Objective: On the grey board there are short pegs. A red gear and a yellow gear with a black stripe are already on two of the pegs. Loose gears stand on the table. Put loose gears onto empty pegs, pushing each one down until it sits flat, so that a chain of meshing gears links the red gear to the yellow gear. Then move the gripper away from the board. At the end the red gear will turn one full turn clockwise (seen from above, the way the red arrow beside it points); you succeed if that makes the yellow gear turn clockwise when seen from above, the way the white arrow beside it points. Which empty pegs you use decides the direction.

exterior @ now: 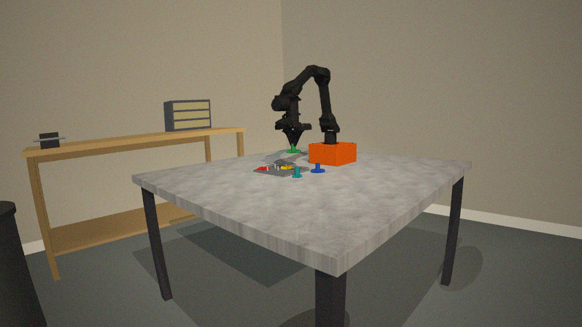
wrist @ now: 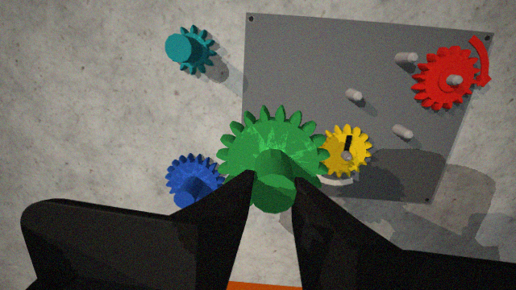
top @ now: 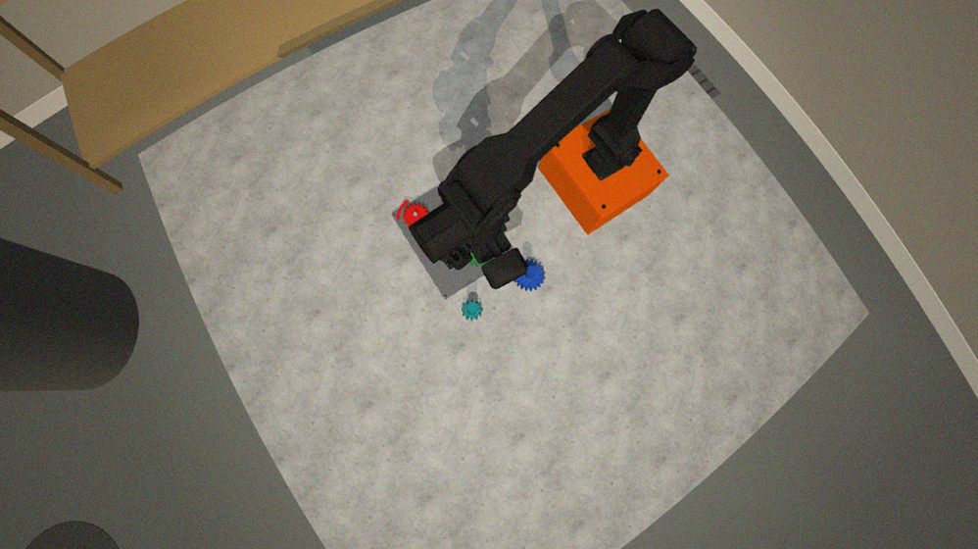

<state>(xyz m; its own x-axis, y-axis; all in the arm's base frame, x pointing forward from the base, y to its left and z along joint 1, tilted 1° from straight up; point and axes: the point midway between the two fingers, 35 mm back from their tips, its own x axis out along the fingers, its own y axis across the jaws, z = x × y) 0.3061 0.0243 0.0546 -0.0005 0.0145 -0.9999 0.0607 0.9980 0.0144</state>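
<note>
The red gear is 60 mm ahead of my gripper tip, 150 mm to the right of it and 110 mm below it. Also, from my gripper tip: teal gear: 60 mm ahead, 80 mm to the left, 100 mm below; then green gear: 10 mm below; then yellow gear: 20 mm behind, 70 mm to the right, 100 mm below.
</note>
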